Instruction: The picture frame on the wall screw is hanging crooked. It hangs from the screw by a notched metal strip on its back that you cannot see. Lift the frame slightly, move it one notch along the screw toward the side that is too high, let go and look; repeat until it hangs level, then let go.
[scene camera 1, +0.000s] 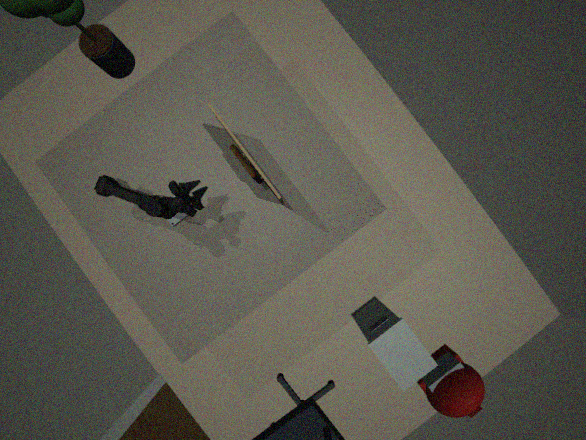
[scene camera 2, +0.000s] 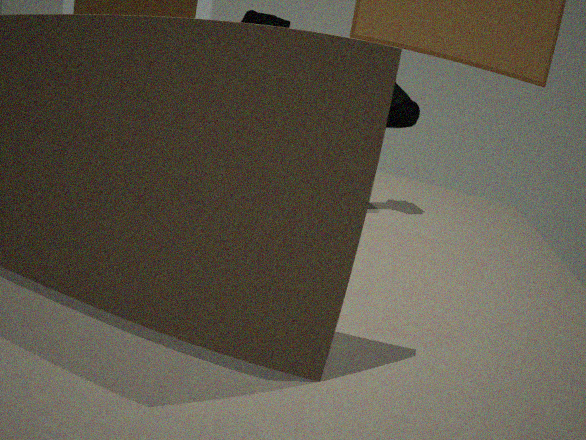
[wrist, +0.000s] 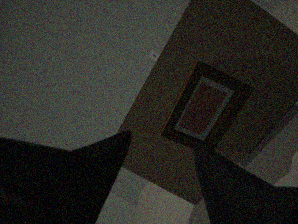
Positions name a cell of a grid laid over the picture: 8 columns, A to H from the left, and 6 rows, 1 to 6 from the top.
Labels:
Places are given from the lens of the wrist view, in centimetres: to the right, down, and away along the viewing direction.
my gripper (wrist: E4): 1, 2, 11
wall panel (wrist: G2): 20, -13, 26

